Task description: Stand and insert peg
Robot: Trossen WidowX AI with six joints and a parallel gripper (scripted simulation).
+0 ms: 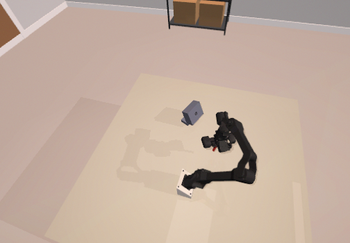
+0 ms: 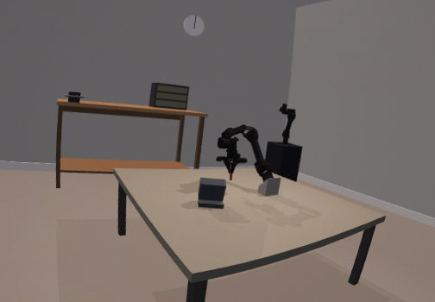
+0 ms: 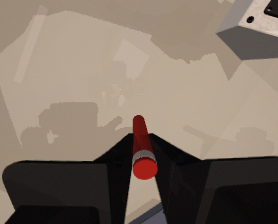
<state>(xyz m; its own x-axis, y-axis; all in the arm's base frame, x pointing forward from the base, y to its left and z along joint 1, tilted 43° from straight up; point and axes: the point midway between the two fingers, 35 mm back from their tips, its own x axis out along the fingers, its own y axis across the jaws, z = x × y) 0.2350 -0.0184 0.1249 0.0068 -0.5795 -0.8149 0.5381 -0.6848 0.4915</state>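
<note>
My gripper tip is 230 mm short of the grey sloped panel, 200 mm to the right of it and 30 mm above it. The rest, counted from my gripper tip: red peg: 20 mm above.
</note>
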